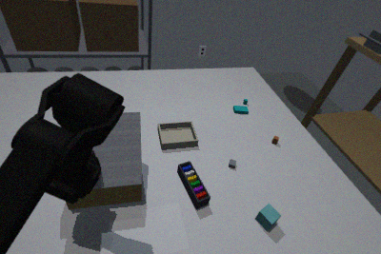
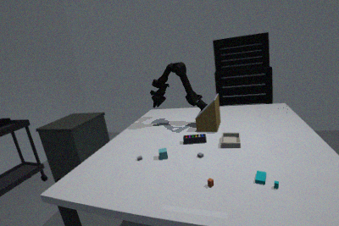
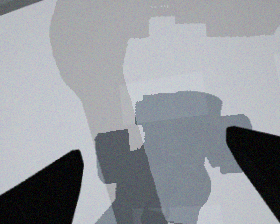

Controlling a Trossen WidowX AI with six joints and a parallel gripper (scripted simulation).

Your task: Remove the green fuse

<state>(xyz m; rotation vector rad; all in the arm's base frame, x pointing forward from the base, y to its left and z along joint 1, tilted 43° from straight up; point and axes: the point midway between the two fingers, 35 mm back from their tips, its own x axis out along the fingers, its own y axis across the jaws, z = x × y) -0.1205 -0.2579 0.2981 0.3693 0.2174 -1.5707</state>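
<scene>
My gripper tip is now 410 mm short of the green fuse, 330 mm to the right of it and 100 mm above it. The rest, counted from my gripper tip: tray: 550 mm to the left, 430 mm ahead, 130 mm below.
</scene>
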